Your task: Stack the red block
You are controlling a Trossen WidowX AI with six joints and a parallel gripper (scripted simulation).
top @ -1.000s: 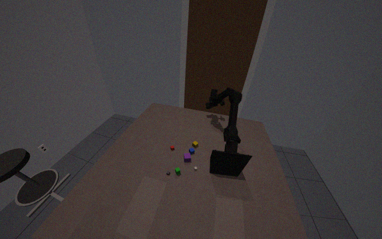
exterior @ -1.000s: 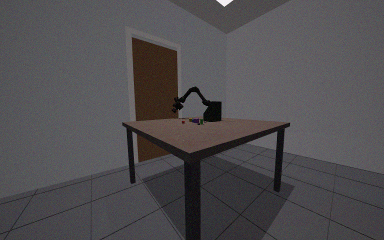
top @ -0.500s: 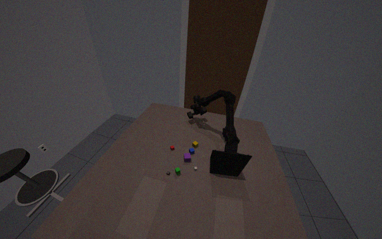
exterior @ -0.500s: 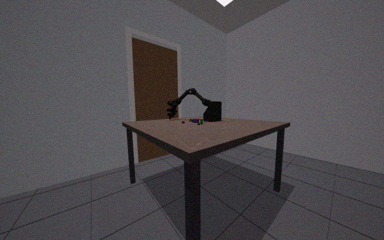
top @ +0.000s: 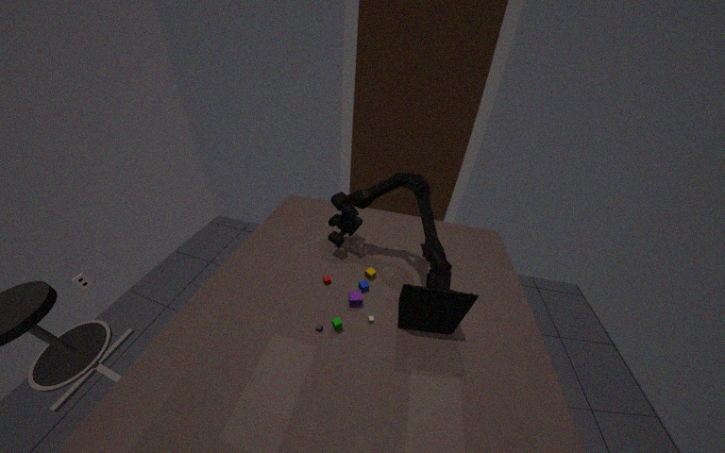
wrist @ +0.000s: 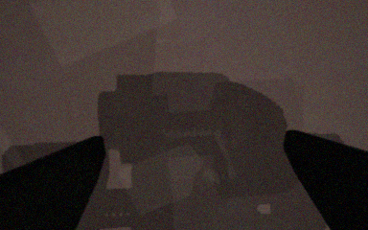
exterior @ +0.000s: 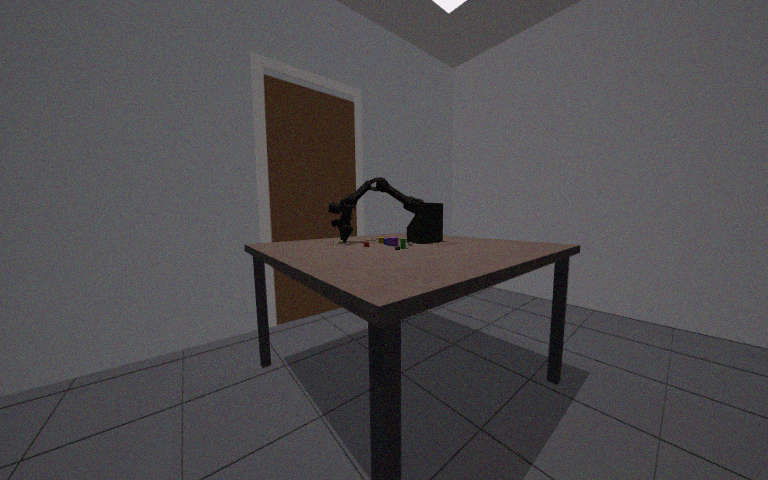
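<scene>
Right now the red block is 20 mm ahead of my gripper tip and 240 mm to the left of it. Also, from my gripper tip: blue block 120 mm behind, 250 mm to the left, 10 mm above; yellow block 140 mm behind, 180 mm to the left, 10 mm above; purple block 100 mm behind, 310 mm to the left, 10 mm above.
</scene>
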